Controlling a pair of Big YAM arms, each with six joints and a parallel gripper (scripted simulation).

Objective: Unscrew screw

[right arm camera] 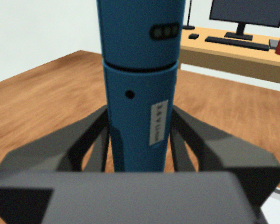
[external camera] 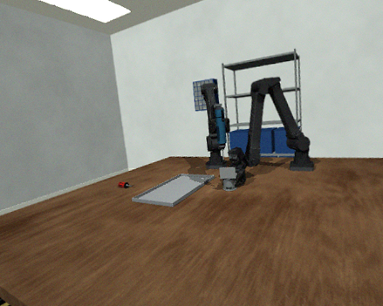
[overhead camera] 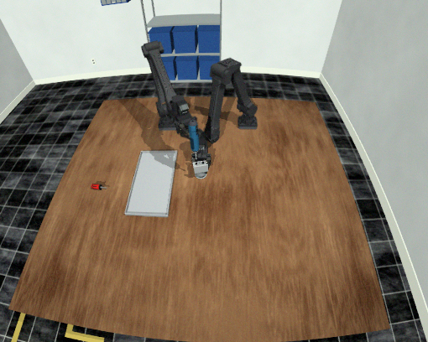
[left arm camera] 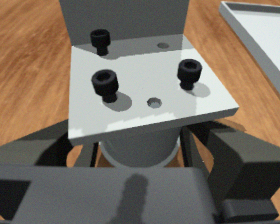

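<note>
Right now the grey bracket is 5 cm above my left hand. Round my left hand: screw: 2 cm behind, 1 cm to the left, 5 cm above; flat grey tray: 5 cm ahead, 26 cm to the right, 2 cm below; small red-handled tool: 9 cm ahead, 56 cm to the right, 1 cm below.
</note>
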